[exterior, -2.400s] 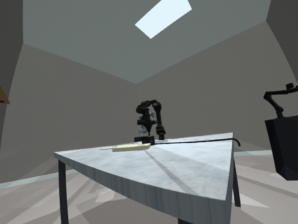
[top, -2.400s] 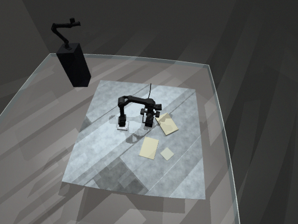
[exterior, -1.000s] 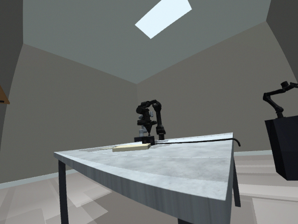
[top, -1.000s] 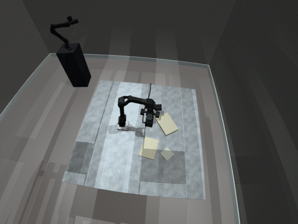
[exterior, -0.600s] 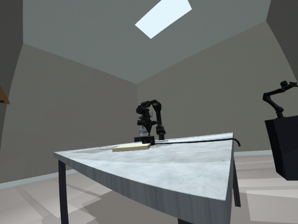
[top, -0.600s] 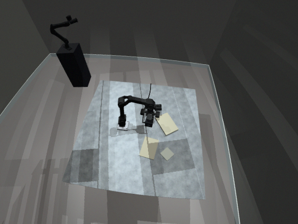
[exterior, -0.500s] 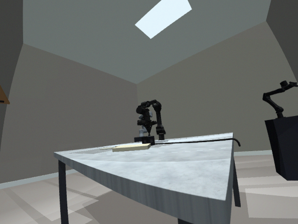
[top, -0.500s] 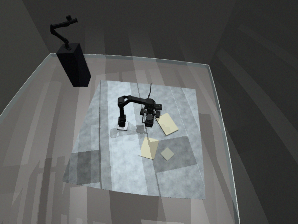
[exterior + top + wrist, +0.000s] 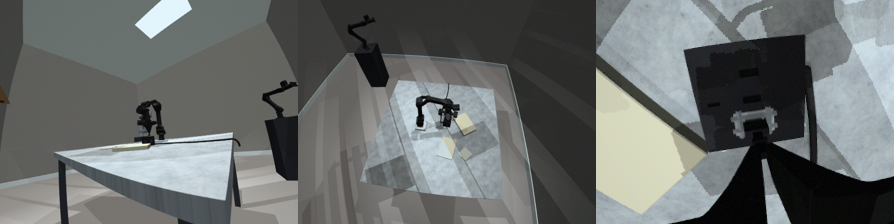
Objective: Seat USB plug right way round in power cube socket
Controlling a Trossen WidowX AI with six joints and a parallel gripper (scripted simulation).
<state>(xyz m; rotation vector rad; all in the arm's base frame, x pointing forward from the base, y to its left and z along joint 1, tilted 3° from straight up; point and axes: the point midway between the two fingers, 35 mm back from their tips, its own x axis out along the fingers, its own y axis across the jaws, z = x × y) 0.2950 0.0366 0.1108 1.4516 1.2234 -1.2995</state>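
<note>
Now: the USB plug 2 cm below my gripper tip. Also, from my gripper tip: thick tan pad: 18 cm ahead, 3 cm to the right, 9 cm below.
</note>
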